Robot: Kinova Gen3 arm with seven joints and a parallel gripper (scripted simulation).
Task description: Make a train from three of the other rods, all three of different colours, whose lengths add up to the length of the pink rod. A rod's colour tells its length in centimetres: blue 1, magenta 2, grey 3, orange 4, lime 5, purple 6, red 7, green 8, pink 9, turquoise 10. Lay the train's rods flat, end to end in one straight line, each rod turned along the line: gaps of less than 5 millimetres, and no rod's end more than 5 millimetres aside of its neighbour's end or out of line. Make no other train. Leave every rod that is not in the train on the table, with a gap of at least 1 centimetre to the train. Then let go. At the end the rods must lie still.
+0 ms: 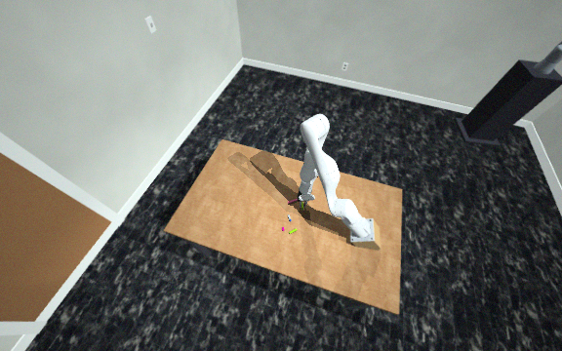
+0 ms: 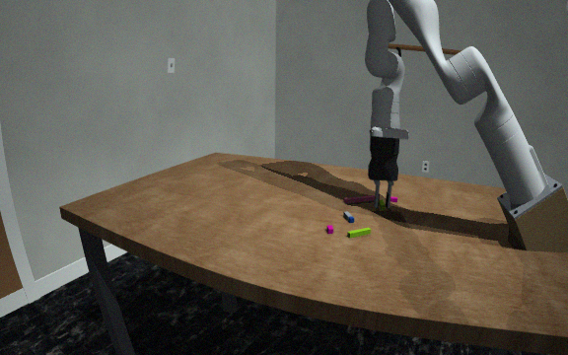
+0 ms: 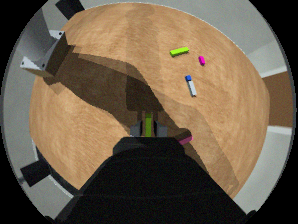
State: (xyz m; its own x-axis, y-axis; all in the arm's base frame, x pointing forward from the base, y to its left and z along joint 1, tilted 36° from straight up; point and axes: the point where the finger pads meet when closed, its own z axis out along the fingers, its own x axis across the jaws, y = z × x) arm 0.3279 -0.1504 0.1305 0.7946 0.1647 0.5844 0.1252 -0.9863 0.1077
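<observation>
My hand is 8 cm short of the grey rod, 9 cm to the right of it and 1 cm above it. The rest, counted from my hand: blue rod (7 cm ahead, 11 cm to the left, 1 cm below); then pink rod (6 cm ahead, 3 cm to the right, 1 cm below).
</observation>
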